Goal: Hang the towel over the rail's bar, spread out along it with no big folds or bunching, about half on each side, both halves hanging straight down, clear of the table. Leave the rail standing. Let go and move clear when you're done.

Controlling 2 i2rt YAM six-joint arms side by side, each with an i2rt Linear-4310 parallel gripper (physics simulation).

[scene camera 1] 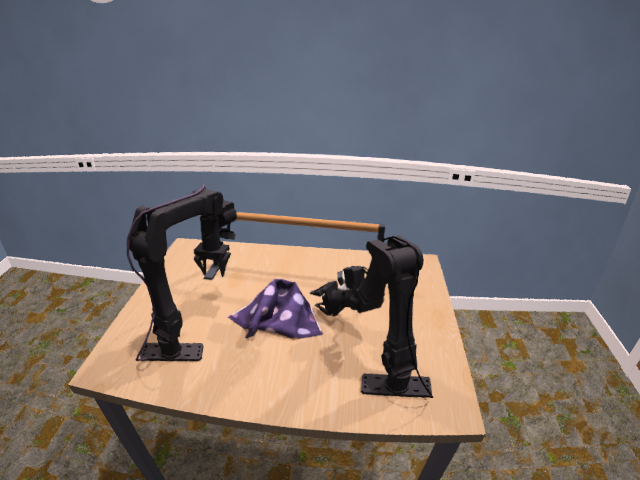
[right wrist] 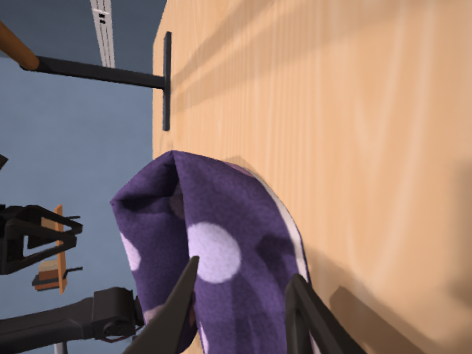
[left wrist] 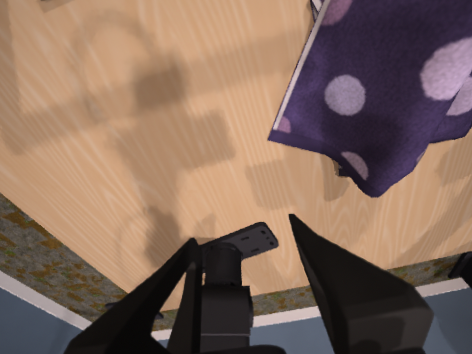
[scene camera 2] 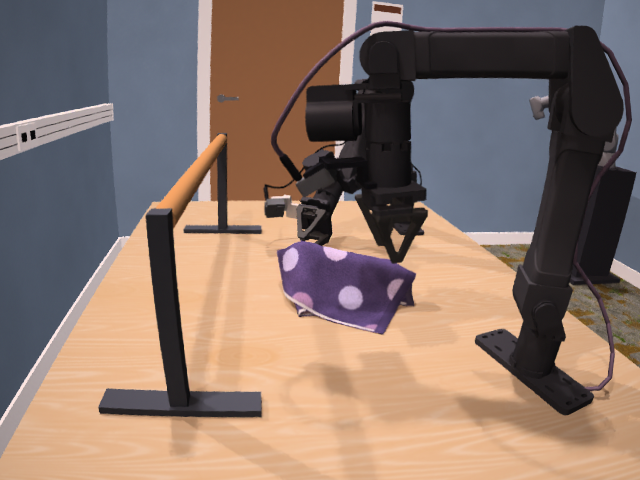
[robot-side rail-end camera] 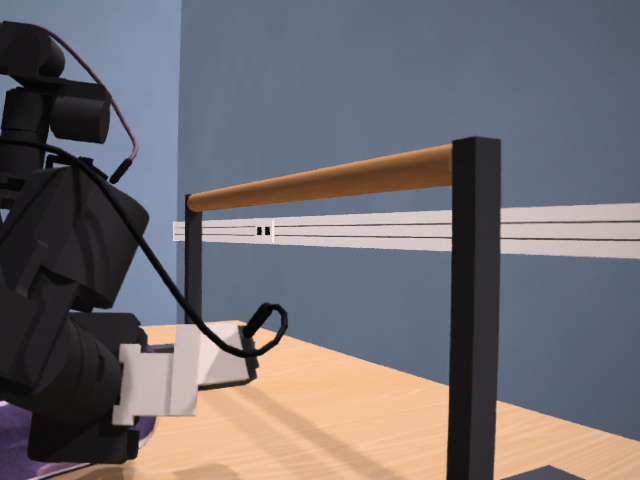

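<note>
The purple towel with pale dots (scene camera 1: 305, 320) (scene camera 2: 330, 281) (robot-side rail-end camera: 15, 434) (left wrist: 390, 60) (right wrist: 215, 252) sits crumpled in a peaked heap on the table, in front of the rail. The rail's orange bar (scene camera 1: 310, 221) (scene camera 2: 192, 175) (robot-side rail-end camera: 330, 180) (right wrist: 12, 45) is bare and its stand is upright. My left gripper (scene camera 1: 212, 274) (scene camera 2: 397, 258) (left wrist: 242, 233) is open and empty, pointing down above the table left of the towel. My right gripper (scene camera 1: 314, 299) (scene camera 2: 312, 240) (right wrist: 245, 272) is part open, tilted low at the towel's right side. Its tips overlap the towel in the right wrist view; contact is unclear.
The rail's black posts (scene camera 2: 168, 310) (robot-side rail-end camera: 474, 310) stand on flat feet (scene camera 2: 222, 404) on the table behind the towel. The left arm's base plate (scene camera 1: 188, 351) and right arm's base plate (scene camera 1: 373, 384) are at the near side of the table. The blue wall is behind the rail.
</note>
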